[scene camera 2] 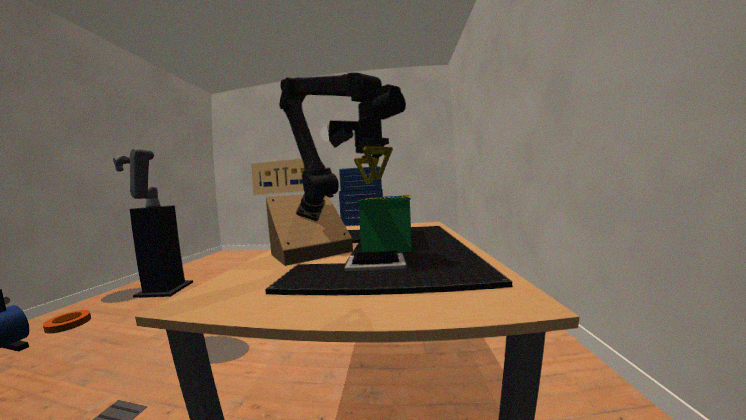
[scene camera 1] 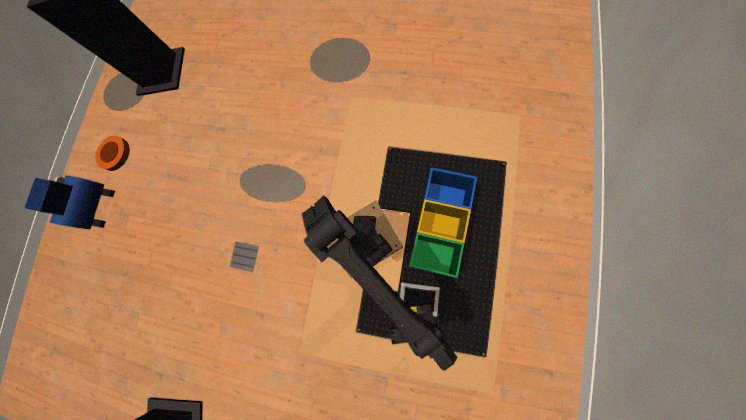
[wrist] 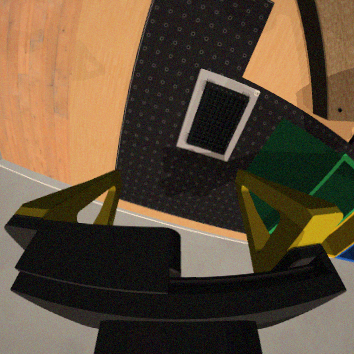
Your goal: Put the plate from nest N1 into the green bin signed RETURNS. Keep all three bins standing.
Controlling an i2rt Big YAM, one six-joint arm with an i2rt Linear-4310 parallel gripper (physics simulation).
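Seen in the pictures: gripper, fingertip midpoint: [scene camera 2: 372,182] [wrist: 177,175]; arm's base, origin of the base link: [scene camera 2: 310,208] [scene camera 1: 363,229].
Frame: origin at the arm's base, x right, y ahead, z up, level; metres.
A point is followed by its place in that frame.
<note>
A black plate with a grid of wells [scene camera 1: 419,297] {x 0.281, y 0.207, z -0.131 m} [scene camera 2: 375,257] {x 0.310, y 0.202, z -0.133 m} [wrist: 218,117] {x 0.290, y 0.198, z -0.132 m} lies flat in a light grey nest frame [scene camera 1: 420,285] {x 0.234, y 0.215, z -0.146 m} [scene camera 2: 375,266] {x 0.350, y 0.195, z -0.147 m} [wrist: 194,107] {x 0.337, y 0.189, z -0.146 m}. The green bin [scene camera 1: 435,255] {x 0.111, y 0.289, z -0.155 m} [scene camera 2: 385,224] {x 0.172, y 0.261, z -0.062 m} [wrist: 295,155] {x 0.159, y 0.217, z -0.054 m} stands upright beside the nest; no sign lettering is readable. The yellow bin [scene camera 1: 443,221] {x -0.035, y 0.336, z -0.155 m} and blue bin [scene camera 1: 451,187] {x -0.186, y 0.386, z -0.154 m} stand upright in a row behind it. My gripper [scene camera 2: 371,180] {x 0.353, y 0.201, z 0.073 m} [wrist: 177,175] {x 0.353, y 0.201, z 0.073 m} is open and empty, pointing down, well above the nest. In the wrist view the plate lies ahead of the fingertips, towards the right finger. The arm partly covers the nest in the first scene view.
The bins and nest are on a black perforated mat [scene camera 1: 477,313] {x 0.361, y 0.444, z -0.157 m} [scene camera 2: 443,276] {x 0.451, y 0.341, z -0.157 m} [wrist: 150,125] {x 0.423, y 0.240, z -0.157 m} on a wooden table [scene camera 1: 433,117] {x -0.547, y 0.341, z -0.170 m} [scene camera 2: 339,315] {x 0.548, y 0.098, z -0.170 m}. The arm's slanted wooden base block [scene camera 1: 394,240] {x 0.042, y 0.118, z -0.084 m} [scene camera 2: 308,237] {x 0.119, y -0.002, z -0.095 m} stands beside the mat. The green bin's wall rises higher than the nest.
</note>
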